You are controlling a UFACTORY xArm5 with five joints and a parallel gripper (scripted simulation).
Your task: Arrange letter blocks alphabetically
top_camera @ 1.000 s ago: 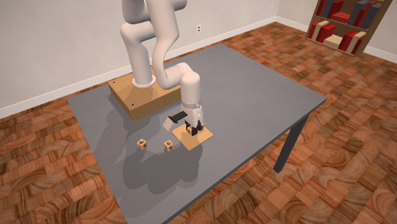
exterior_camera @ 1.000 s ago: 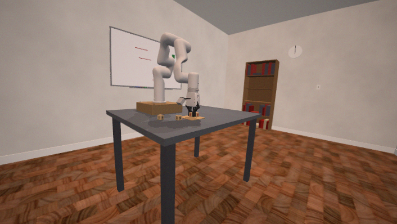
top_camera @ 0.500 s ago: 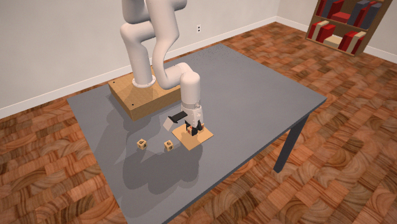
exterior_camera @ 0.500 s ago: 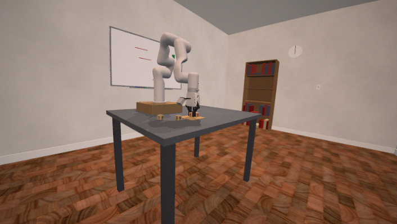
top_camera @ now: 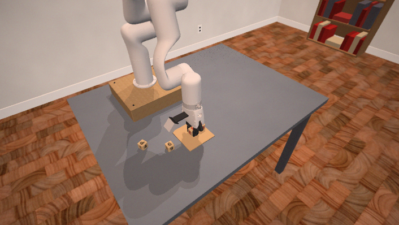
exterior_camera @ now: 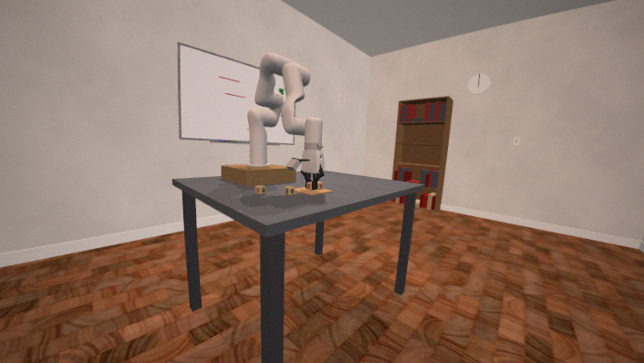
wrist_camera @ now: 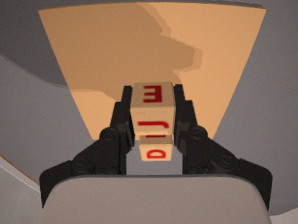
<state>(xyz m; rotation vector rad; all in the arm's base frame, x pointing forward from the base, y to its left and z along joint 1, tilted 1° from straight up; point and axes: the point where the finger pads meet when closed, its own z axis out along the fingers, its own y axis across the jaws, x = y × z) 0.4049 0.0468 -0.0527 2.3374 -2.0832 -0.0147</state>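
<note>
My hand is 3 cm above the tan mat. The rest, counted from my hand: wooden block (5 cm to the left, 1 cm below, 1 cm behind).
</note>
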